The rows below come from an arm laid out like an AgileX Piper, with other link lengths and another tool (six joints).
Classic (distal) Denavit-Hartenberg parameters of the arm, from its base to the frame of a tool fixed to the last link. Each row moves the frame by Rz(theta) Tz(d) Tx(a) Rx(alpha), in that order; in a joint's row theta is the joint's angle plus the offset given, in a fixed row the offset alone. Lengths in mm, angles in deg.
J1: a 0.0; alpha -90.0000; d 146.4; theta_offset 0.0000
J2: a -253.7; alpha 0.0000; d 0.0; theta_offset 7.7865
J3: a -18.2; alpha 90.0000; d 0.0; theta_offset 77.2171
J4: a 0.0; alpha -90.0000; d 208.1; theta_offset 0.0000
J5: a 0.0; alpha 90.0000; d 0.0; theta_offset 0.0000
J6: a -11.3; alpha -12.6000; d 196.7; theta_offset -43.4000
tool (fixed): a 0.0; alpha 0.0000; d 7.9; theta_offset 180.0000
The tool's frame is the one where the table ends.
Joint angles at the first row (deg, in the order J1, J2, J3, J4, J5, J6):
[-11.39 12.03 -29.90 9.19 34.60 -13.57]
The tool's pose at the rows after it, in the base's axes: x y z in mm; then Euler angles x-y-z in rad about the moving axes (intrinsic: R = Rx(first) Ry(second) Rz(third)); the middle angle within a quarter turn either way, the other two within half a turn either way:
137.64, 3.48, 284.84, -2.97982, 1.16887, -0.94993
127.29, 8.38, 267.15, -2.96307, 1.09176, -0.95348
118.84, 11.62, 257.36, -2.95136, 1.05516, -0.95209
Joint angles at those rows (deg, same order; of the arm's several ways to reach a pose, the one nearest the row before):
[-11.39 8.95 -29.90 9.20 40.03 -12.38]
[-11.39 6.77 -29.90 9.19 46.67 -11.97]
[-11.39 4.69 -29.90 9.18 50.89 -11.26]

